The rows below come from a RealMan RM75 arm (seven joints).
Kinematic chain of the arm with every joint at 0, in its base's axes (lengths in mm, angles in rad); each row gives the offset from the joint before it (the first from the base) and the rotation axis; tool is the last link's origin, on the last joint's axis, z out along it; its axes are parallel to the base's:
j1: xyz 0 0 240.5 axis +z
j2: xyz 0 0 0 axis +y
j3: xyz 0 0 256 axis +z
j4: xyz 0 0 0 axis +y
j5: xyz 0 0 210 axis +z
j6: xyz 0 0 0 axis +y
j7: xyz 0 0 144 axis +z
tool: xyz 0 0 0
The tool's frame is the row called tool.
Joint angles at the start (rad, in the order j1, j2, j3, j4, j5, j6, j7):
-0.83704 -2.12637 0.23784 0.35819 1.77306 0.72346 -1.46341
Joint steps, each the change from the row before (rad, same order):
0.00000 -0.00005 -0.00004 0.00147 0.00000 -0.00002 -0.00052
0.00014 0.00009 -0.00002 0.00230 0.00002 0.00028 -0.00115
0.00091 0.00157 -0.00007 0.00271 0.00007 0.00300 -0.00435
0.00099 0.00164 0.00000 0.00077 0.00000 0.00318 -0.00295
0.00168 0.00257 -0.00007 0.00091 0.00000 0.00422 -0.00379
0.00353 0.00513 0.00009 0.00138 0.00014 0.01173 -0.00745
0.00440 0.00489 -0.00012 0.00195 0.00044 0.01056 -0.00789
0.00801 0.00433 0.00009 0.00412 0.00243 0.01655 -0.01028
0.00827 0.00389 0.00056 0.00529 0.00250 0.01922 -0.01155
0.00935 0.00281 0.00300 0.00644 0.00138 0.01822 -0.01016
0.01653 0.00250 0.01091 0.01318 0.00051 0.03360 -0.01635
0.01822 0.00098 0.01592 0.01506 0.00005 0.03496 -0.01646
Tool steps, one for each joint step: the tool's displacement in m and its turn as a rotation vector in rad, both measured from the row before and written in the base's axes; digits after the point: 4 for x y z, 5 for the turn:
0.0000 0.0001 0.0004 0.00114 0.00030 -0.00004
0.0000 0.0002 0.0007 0.00178 0.00019 -0.00010
-0.0002 0.0003 0.0016 0.00241 -0.00254 -0.00054
-0.0003 0.0000 0.0010 0.00095 -0.00237 -0.00083
-0.0006 0.0000 0.0015 0.00150 -0.00287 -0.00074
-0.0008 -0.0002 0.0028 0.00168 -0.00683 -0.00440
-0.0013 -0.0004 0.0028 0.00202 -0.00647 -0.00239
-0.0020 -0.0015 0.0028 0.00037 -0.00827 -0.00414
-0.0016 -0.0016 0.0028 -0.00029 -0.00959 -0.00627
-0.0018 -0.0020 0.0025 -0.00083 -0.00726 -0.00612
-0.0020 -0.0038 0.0031 -0.00487 -0.01037 -0.01560
-0.0017 -0.0045 0.0022 -0.00868 -0.00810 -0.01791

